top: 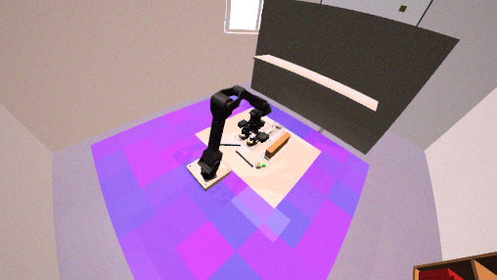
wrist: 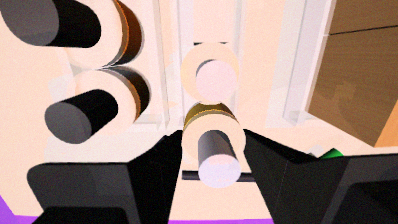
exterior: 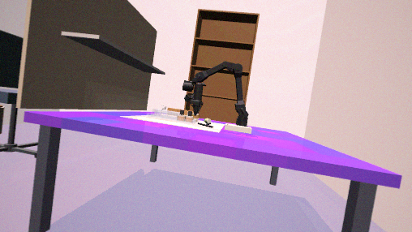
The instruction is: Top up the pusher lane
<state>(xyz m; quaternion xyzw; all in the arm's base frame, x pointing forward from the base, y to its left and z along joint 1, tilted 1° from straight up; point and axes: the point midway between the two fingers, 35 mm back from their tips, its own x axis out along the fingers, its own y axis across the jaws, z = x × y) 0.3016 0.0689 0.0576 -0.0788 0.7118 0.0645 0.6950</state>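
The cream mat is 80 mm ahead of my gripper tip and 50 mm below it.
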